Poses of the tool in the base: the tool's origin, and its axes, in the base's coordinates. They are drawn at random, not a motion.
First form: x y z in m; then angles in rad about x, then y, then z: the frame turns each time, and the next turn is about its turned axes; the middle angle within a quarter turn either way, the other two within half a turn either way.
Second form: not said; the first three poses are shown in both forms.
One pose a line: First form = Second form
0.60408 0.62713 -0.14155 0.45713 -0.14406 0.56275 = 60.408 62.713 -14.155 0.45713 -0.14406 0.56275
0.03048 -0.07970 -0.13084 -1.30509 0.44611 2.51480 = 3.048 -7.970 -13.084 -1.30509 0.44611 2.51480
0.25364 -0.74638 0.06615 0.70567 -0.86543 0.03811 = 25.364 -74.638 6.615 0.70567 -0.86543 0.03811
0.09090 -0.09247 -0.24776 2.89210 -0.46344 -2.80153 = 9.090 -9.247 -24.776 2.89210 -0.46344 -2.80153
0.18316 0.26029 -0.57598 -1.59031 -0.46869 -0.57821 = 18.316 26.029 -57.598 -1.59031 -0.46869 -0.57821
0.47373 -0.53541 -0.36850 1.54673 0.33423 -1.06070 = 47.373 -53.541 -36.850 1.54673 0.33423 -1.06070
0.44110 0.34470 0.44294 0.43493 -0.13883 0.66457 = 44.110 34.470 44.294 0.43493 -0.13883 0.66457
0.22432 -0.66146 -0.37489 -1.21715 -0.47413 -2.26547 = 22.432 -66.146 -37.489 -1.21715 -0.47413 -2.26547
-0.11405 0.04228 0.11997 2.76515 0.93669 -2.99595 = -11.405 4.228 11.997 2.76515 0.93669 -2.99595
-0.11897 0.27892 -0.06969 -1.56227 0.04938 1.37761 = -11.897 27.892 -6.969 -1.56227 0.04938 1.37761
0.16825 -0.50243 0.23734 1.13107 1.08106 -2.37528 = 16.825 -50.243 23.734 1.13107 1.08106 -2.37528
